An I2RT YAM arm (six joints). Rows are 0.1 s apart.
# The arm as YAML. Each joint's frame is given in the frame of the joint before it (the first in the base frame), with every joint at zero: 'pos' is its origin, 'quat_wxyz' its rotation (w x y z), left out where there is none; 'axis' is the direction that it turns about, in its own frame. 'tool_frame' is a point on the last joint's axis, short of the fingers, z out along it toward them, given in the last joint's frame.
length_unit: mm
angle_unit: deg
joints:
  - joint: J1
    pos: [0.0, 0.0, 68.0]
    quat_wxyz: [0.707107, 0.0, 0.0, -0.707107]
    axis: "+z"
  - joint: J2
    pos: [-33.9, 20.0, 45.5]
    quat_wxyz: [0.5, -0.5, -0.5, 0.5]
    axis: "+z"
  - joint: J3
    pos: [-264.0, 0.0, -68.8]
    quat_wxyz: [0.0, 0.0, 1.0, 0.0]
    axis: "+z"
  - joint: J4
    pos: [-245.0, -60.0, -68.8]
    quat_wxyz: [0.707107, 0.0, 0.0, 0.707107]
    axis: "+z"
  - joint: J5
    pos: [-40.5, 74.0, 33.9]
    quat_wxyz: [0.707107, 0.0, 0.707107, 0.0]
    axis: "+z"
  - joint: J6
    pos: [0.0, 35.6, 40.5]
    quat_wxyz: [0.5, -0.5, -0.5, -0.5]
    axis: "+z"
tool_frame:
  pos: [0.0, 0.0, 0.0]
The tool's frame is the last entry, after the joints.
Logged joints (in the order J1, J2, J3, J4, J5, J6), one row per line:
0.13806 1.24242 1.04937 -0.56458 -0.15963 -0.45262
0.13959 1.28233 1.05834 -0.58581 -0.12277 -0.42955
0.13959 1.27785 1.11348 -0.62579 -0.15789 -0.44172
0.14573 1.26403 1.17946 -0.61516 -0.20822 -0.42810
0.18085 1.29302 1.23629 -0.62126 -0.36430 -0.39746
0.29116 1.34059 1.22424 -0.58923 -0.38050 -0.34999
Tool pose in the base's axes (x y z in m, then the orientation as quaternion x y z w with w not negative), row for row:
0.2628 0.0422 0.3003 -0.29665 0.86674 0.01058 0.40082
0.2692 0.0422 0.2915 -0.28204 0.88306 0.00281 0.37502
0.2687 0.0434 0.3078 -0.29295 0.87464 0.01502 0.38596
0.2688 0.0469 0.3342 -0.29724 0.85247 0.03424 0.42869
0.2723 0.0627 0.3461 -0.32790 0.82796 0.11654 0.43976
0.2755 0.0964 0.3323 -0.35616 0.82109 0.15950 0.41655
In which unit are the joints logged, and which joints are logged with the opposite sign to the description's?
The joints are logged in radians. Opposite sign: none.
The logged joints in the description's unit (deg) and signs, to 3 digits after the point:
7.910 71.185 60.124 -32.348 -9.146 -25.933
7.998 73.472 60.638 -33.564 -7.034 -24.611
7.998 73.215 63.798 -35.855 -9.046 -25.309
8.350 72.424 67.578 -35.246 -11.930 -24.528
10.362 74.085 70.834 -35.596 -20.873 -22.773
16.682 76.810 70.144 -33.760 -21.801 -20.053

